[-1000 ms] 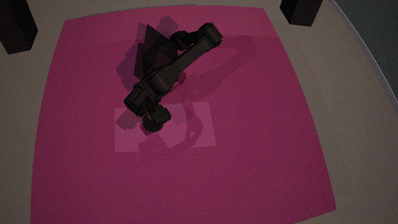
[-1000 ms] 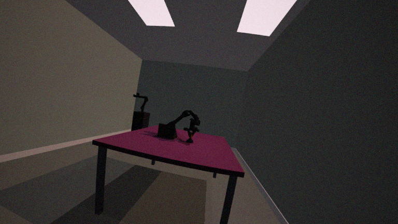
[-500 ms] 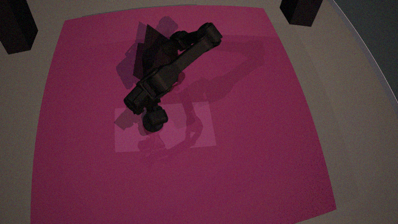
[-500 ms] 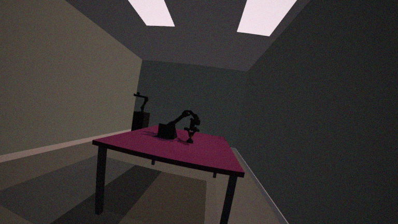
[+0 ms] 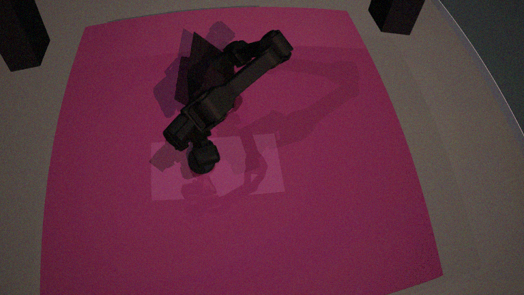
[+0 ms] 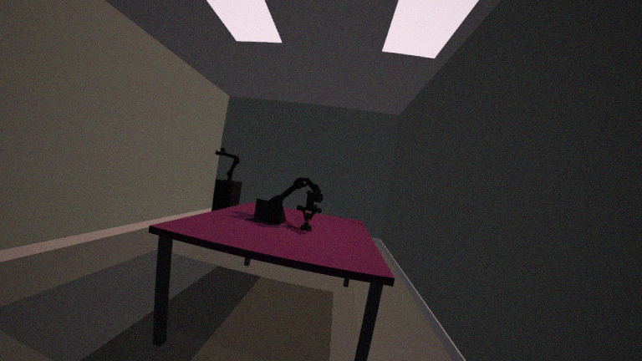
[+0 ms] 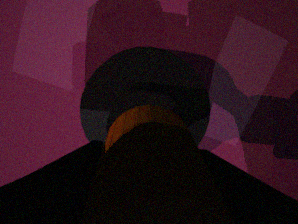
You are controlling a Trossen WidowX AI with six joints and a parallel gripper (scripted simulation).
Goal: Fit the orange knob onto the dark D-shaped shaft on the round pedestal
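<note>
Now: the orange knob 2 cm above my gripper tip. The rest, counted from my gripper tip: dark round pedestal 4 cm below.
</note>
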